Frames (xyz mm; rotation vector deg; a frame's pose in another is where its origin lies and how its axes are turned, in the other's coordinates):
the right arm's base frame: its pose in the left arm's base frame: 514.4 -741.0 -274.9 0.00 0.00 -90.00
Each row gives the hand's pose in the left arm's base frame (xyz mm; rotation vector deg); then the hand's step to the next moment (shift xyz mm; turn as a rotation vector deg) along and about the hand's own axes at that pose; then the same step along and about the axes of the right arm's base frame.
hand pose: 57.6 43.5 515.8 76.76 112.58 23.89
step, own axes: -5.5 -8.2 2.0 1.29 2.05 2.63
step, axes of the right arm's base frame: 8.6 -3.0 -4.4 -1.68 2.98 -1.05
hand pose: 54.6 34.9 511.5 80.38 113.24 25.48
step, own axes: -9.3 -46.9 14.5 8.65 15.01 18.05
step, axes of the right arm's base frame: 27.2 -21.0 -36.3 -11.70 21.12 -6.56
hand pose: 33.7 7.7 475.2 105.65 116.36 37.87
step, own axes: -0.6 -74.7 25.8 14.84 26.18 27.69
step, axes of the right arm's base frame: 1.9 -49.4 -61.7 -19.69 34.87 -8.27
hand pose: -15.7 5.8 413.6 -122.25 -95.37 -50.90
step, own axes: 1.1 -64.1 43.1 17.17 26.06 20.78
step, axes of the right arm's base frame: -44.1 -48.1 -41.3 -17.55 33.10 -1.53
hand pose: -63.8 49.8 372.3 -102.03 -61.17 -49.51
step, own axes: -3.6 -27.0 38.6 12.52 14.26 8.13
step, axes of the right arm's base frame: -41.2 -21.2 -9.4 -7.62 18.93 3.12
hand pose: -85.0 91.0 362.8 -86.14 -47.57 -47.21
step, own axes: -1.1 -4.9 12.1 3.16 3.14 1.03
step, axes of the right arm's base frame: -12.4 -4.3 0.5 -0.94 4.34 1.10
